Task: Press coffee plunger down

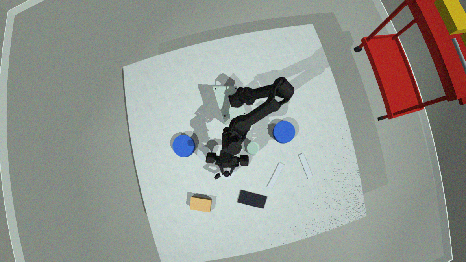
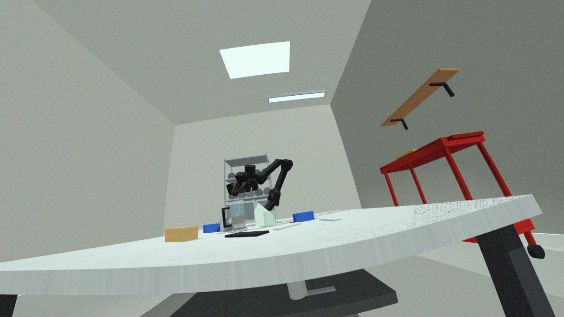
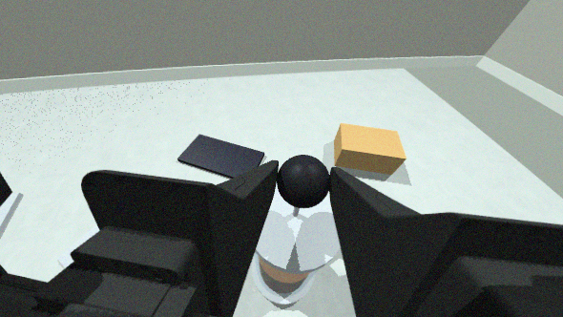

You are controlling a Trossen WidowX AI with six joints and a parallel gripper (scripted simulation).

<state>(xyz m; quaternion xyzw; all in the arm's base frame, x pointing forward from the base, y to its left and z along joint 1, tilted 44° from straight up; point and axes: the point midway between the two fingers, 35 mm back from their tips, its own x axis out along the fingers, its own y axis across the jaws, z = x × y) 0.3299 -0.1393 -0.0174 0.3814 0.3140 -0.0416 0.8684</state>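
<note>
Right now my gripper tip is 1 cm past the coffee press, 1 cm to the left of it and 10 cm above it. Round my gripper tip: pale green cylinder (10 cm behind, 16 cm to the left, 15 cm below); orange box (13 cm ahead, 19 cm to the right, 16 cm below); dark flat slab (18 cm ahead, 9 cm to the left, 19 cm below).
</note>
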